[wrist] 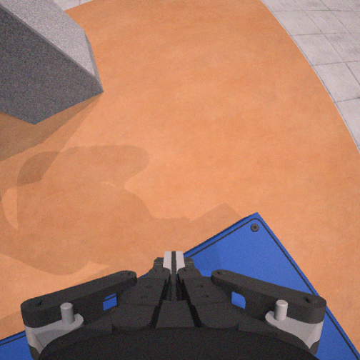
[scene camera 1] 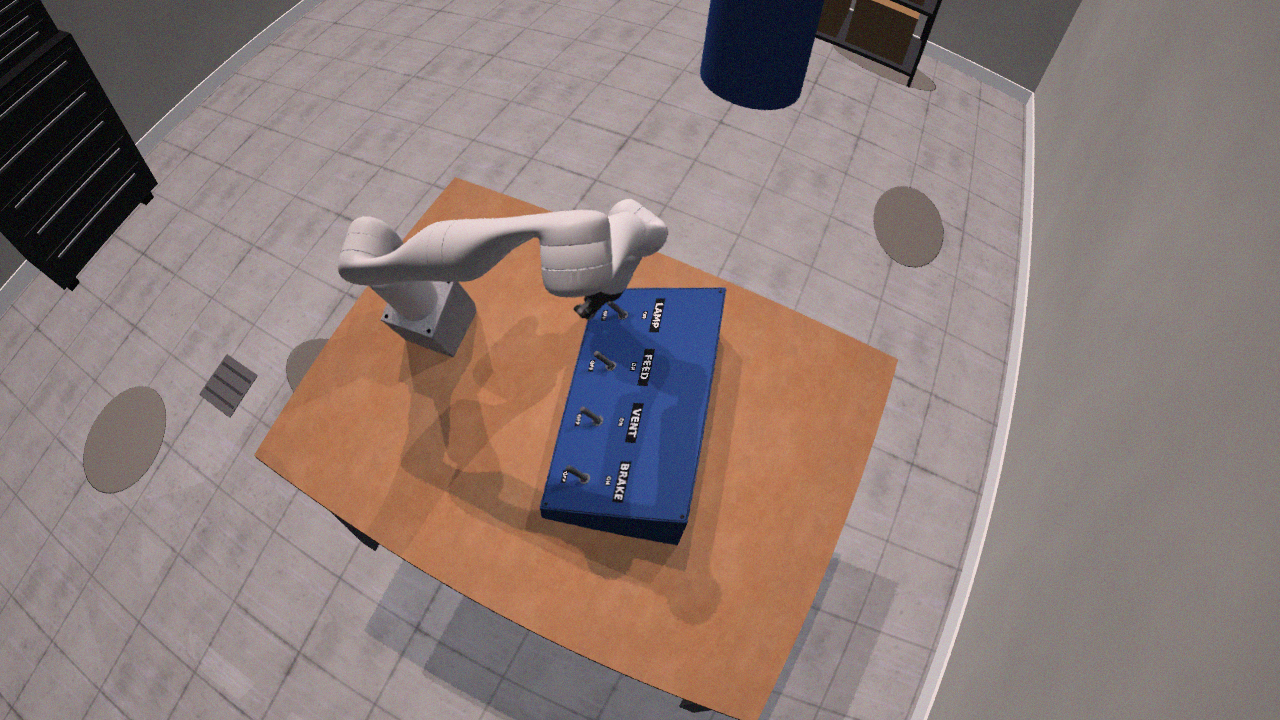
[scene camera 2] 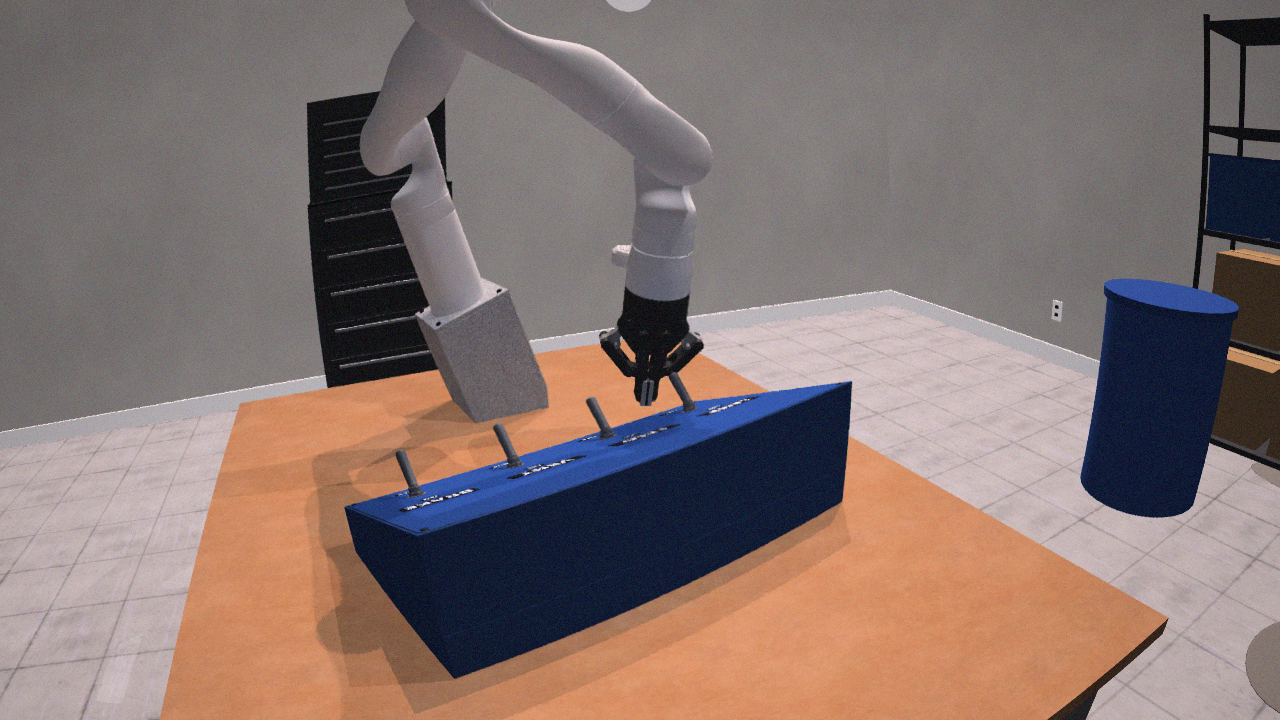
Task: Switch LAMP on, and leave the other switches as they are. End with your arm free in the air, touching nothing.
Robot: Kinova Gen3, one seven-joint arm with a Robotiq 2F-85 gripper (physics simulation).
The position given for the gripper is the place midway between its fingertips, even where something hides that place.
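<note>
Blue switch panel (scene camera 2: 486, 565) (scene camera 1: 640, 458) visible. Gripper at (scene camera 2: 644, 402), also (wrist: 173, 262).
</note>
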